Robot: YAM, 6 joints.
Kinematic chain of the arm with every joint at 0, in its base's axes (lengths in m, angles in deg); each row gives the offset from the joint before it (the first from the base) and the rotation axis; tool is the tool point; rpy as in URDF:
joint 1: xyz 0 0 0.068 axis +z
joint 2: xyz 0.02 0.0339 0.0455 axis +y
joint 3: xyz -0.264 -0.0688 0 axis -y
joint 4: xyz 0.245 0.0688 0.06 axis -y
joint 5: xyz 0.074 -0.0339 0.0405 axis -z
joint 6: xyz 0.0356 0 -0.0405 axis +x
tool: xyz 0 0 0 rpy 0 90 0
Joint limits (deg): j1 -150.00..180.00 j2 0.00..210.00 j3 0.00..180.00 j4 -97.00..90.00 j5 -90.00..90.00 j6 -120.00..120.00
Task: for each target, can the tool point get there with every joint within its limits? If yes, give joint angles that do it. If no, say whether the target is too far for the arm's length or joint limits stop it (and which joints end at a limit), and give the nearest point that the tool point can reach.
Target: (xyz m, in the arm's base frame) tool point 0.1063 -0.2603 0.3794
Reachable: yes | joints -72.95 70.12 56.52 23.47 -45.37 -13.64
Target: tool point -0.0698 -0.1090 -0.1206
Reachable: yes | joints -110.60 161.33 32.63 16.22 49.24 23.14
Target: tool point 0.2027 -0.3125 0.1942
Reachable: yes | joints -57.02 113.03 87.21 -62.86 0.11 -88.18
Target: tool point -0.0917 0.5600 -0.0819
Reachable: yes | joints 99.82 175.80 118.52 35.22 8.25 -61.98
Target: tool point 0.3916 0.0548 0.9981
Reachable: no: too far | nearest point 0.2619 0.0367 0.6896 | short by 0.335 m
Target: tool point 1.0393 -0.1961 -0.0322
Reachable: no: too far | nearest point 0.6287 -0.1186 0.0265 | short by 0.422 m
